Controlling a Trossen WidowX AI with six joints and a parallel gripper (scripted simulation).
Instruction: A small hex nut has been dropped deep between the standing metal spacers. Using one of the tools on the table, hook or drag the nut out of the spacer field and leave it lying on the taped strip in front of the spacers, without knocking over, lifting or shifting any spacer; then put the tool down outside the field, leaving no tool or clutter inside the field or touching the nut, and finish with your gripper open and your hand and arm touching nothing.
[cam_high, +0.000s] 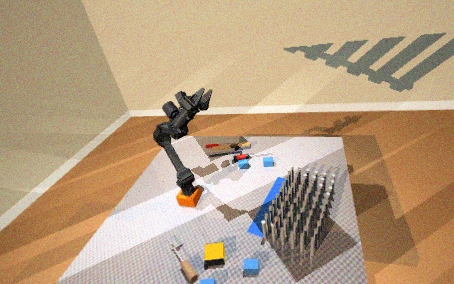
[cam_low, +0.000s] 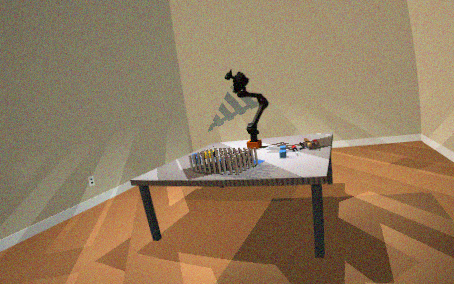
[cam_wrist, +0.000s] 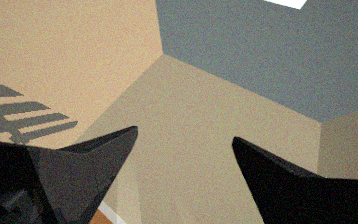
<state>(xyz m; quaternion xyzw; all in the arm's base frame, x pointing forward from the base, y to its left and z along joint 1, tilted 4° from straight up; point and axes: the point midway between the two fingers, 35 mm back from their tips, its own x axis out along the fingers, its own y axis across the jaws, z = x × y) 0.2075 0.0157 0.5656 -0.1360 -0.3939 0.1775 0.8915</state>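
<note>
Now: gripper tip 70 mm short of the yellow block, 330 mm to the left of it and 620 mm above it. Also, from my gripper tip: blue taped strip (210 mm ahead, 30 mm to the left, 640 mm below); then wooden-handled rod (90 mm behind, 390 mm to the right, 630 mm below).
</note>
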